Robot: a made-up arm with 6 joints.
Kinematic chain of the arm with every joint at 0, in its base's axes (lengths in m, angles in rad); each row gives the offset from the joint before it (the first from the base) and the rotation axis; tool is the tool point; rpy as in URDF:
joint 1: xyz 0 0 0.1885 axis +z
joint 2: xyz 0 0 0 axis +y
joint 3: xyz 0.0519 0 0.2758 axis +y
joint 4: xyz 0.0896 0 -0.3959 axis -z
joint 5: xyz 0 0 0 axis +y
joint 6: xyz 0.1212 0 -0.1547 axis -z
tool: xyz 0 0 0 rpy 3.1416 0 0
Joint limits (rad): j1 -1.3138..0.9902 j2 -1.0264..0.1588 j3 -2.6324..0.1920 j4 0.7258..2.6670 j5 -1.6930..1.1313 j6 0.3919..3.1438
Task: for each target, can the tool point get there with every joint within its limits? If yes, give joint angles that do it. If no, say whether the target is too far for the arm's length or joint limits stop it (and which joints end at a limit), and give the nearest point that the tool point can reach.
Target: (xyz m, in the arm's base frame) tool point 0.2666 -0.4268 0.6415
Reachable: yes | joints -0.7953 -0.3592 -1.2538 1.0375 -0.0309 0.9866
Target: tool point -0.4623 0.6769 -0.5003
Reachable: no: too far | nearest point 0.0493 0.2355 -0.1127 | short by 0.779 m
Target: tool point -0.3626 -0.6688 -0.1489
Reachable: no: joint limits stop it (at a limit: joint 1, joint 2) | nearest point -0.0538 -0.4361 0.0428 | short by 0.432 m
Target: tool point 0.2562 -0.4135 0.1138
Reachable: yes | joints -0.7955 0.0519 -0.9133 2.2569 -0.1108 1.6564
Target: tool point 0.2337 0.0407 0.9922
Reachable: yes | joints 0.4785 -0.3254 -2.1389 1.1357 0.2517 0.7864
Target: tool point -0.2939 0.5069 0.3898
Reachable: no: joint limits stop it (at a limit: joint 2, joint 3, joint 4) | nearest point -0.2643 0.4559 0.5097 | short by 0.134 m
